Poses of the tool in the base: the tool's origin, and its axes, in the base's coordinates. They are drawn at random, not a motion.
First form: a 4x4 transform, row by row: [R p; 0 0 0 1], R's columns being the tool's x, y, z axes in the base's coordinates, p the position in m. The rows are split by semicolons.
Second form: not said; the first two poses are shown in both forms.
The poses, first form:
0.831 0.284 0.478 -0.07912; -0.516 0.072 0.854 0.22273; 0.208 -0.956 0.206 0.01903; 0 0 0 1
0.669 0.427 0.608 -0.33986; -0.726 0.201 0.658 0.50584; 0.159 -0.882 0.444 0.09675; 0 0 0 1
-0.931 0.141 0.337 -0.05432; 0.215 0.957 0.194 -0.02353; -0.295 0.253 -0.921 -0.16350; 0 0 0 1
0.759 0.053 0.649 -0.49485; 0.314 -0.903 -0.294 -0.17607; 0.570 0.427 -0.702 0.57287; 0 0 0 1
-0.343 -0.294 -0.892 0.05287; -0.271 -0.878 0.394 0.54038; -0.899 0.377 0.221 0.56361; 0 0 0 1
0.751 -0.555 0.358 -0.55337; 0.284 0.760 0.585 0.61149; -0.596 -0.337 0.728 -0.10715; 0 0 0 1
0.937 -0.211 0.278 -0.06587; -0.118 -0.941 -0.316 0.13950; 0.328 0.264 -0.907 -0.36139; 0 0 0 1
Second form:
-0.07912 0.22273 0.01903; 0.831 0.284 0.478; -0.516 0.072 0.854; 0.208 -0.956 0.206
-0.33986 0.50584 0.09675; 0.669 0.427 0.608; -0.726 0.201 0.658; 0.159 -0.882 0.444
-0.05432 -0.02353 -0.16350; -0.931 0.141 0.337; 0.215 0.957 0.194; -0.295 0.253 -0.921
-0.49485 -0.17607 0.57287; 0.759 0.053 0.649; 0.314 -0.903 -0.294; 0.570 0.427 -0.702
0.05287 0.54038 0.56361; -0.343 -0.294 -0.892; -0.271 -0.878 0.394; -0.899 0.377 0.221
-0.55337 0.61149 -0.10715; 0.751 -0.555 0.358; 0.284 0.760 0.585; -0.596 -0.337 0.728
-0.06587 0.13950 -0.36139; 0.937 -0.211 0.278; -0.118 -0.941 -0.316; 0.328 0.264 -0.907

